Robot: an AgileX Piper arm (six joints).
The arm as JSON. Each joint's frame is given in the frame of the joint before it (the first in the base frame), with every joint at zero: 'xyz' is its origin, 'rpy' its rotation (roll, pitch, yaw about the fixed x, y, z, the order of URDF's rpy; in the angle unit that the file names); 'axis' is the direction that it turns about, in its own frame. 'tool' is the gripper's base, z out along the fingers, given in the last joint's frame.
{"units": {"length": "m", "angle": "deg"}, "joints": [
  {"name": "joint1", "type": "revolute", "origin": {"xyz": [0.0, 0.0, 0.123], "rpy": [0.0, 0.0, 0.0]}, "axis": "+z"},
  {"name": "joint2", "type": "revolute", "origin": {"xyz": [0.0, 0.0, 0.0], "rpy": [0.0, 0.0, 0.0]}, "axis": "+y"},
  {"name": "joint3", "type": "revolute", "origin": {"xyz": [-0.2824, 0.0, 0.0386], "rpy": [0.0, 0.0, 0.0]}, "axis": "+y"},
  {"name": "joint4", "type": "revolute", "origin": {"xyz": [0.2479, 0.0, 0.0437], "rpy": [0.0, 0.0, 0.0]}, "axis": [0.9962, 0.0, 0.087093]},
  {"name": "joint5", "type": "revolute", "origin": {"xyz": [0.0, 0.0, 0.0], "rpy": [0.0, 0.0, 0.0]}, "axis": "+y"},
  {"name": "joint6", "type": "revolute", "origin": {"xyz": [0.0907, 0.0, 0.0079], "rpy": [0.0, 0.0, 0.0]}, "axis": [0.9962, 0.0, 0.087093]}
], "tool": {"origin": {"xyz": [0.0, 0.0, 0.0], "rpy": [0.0, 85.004, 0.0]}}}
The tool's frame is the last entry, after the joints.
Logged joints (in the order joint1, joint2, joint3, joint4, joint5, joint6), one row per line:
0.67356 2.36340 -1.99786 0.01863 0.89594 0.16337
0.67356 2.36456 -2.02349 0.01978 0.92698 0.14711
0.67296 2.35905 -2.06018 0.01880 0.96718 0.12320
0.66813 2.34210 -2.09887 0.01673 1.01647 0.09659
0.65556 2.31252 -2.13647 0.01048 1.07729 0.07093
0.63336 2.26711 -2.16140 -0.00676 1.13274 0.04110
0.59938 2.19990 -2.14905 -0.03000 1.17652 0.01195
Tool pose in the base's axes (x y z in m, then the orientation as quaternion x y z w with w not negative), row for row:
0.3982 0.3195 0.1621 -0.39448 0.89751 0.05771 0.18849
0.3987 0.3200 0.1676 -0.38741 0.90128 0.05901 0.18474
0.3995 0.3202 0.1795 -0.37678 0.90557 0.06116 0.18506
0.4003 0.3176 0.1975 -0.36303 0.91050 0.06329 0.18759
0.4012 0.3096 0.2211 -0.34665 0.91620 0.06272 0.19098
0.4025 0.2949 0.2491 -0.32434 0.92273 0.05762 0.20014
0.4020 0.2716 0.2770 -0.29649 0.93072 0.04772 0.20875
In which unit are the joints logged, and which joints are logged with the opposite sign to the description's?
The joints are logged in radians. Opposite sign: joint6.
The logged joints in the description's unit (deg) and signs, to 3 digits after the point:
38.592 135.413 -114.469 1.067 51.334 -9.360
38.592 135.479 -115.937 1.133 53.112 -8.429
38.558 135.164 -118.040 1.077 55.415 -7.059
38.281 134.192 -120.256 0.959 58.239 -5.534
37.561 132.498 -122.411 0.600 61.724 -4.064
36.289 129.896 -123.839 -0.387 64.901 -2.355
34.342 126.045 -123.131 -1.719 67.410 -0.685

